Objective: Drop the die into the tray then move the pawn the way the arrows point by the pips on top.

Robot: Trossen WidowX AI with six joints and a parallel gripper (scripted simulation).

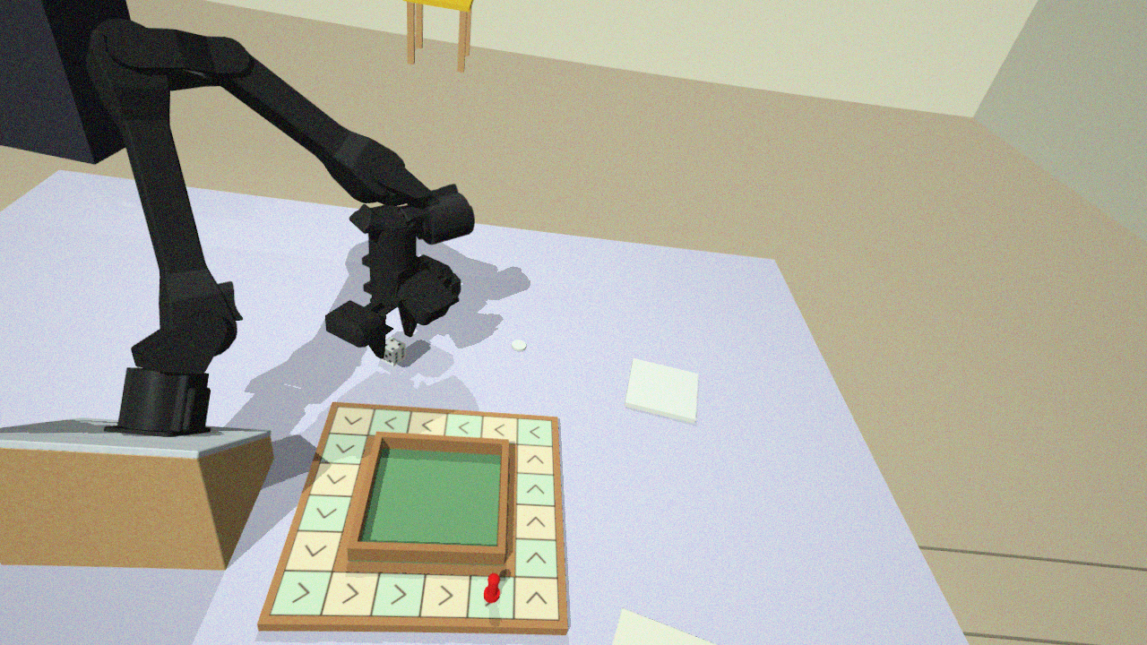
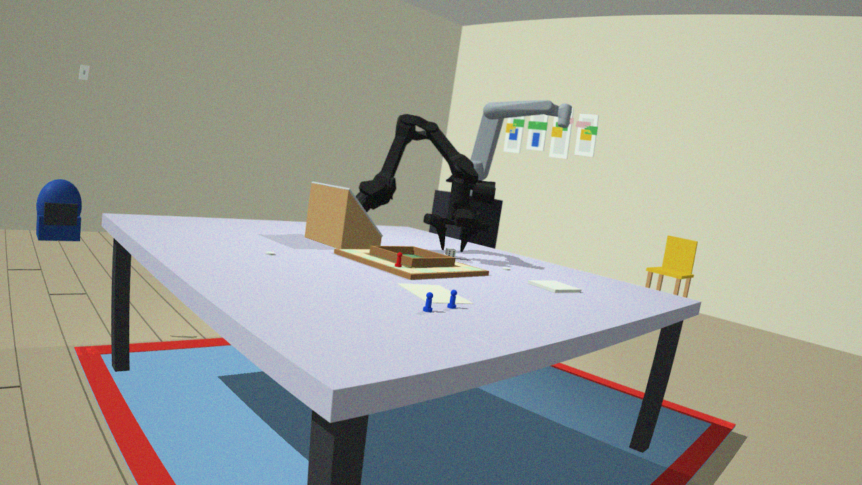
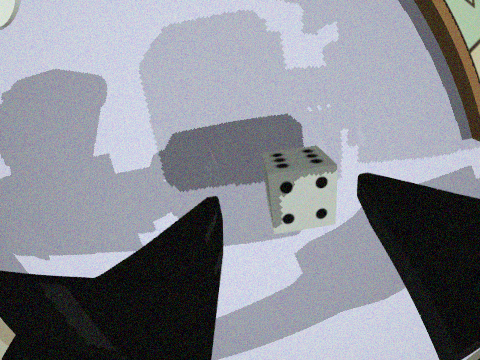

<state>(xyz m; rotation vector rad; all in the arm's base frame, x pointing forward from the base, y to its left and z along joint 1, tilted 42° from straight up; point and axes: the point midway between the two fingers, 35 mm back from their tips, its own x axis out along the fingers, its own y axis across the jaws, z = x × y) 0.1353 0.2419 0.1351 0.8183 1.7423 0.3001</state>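
Right now my gripper tip is 1 cm above the white die. Also, from my gripper tip: green dice tray 23 cm to the right, 13 cm ahead, 1 cm below; then red pawn 33 cm to the right, 21 cm ahead, 1 cm above; then white card 38 cm ahead, 4 cm to the left, 2 cm below.
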